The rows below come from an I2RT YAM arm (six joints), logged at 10 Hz.
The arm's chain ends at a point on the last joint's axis. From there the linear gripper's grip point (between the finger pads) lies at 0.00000 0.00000 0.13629 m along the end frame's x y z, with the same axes.
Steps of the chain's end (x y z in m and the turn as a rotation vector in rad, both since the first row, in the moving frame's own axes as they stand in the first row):
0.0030, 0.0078, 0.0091, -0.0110, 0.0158, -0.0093
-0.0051, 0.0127, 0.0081, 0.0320, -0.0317, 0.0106
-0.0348, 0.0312, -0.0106, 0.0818, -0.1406, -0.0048
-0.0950, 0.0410, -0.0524, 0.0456, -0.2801, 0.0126
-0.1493, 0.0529, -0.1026, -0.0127, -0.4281, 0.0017
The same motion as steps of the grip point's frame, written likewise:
0.0052, 0.0093, 0.0091, -0.0110, 0.0158, -0.0093
-0.0094, 0.0083, 0.0080, 0.0320, -0.0317, 0.0106
-0.0539, 0.0201, -0.0124, 0.0818, -0.1406, -0.0048
-0.1326, 0.0346, -0.0579, 0.0456, -0.2801, 0.0126
-0.2059, 0.0545, -0.1149, -0.0127, -0.4281, 0.0017

